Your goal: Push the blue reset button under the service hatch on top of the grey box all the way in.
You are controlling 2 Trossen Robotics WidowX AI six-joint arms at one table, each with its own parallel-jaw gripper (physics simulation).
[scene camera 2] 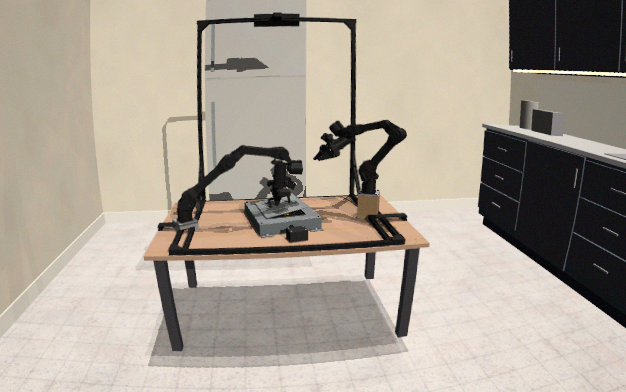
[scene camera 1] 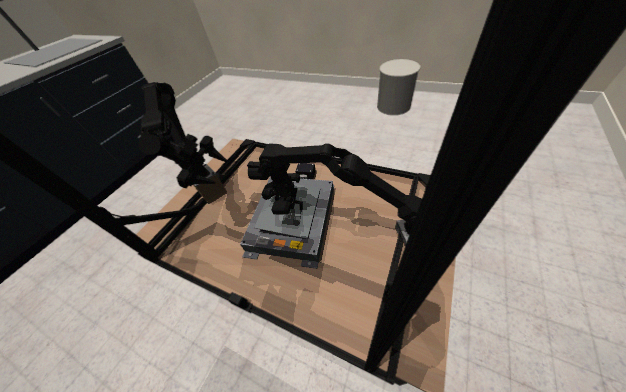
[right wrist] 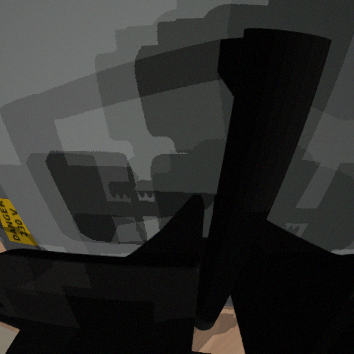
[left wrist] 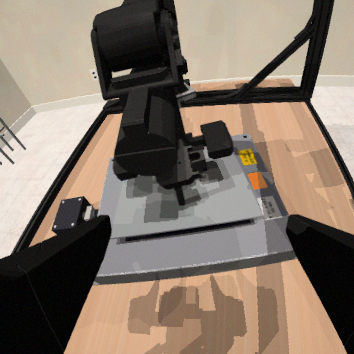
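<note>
The grey box sits mid-table. Its grey hatch is tilted up, with a dark gap under one edge. The blue button does not show; the hatch hides what is beneath. My right gripper is above the hatch, shut on a dark round bar, apparently the hatch's handle. My left gripper is open and empty, raised beside the box, facing the gap in the left wrist view.
A small black block stands close to the box. A brown block is at the left arm's base. Black frame rails edge the table, with tall posts. The right arm reaches over the box.
</note>
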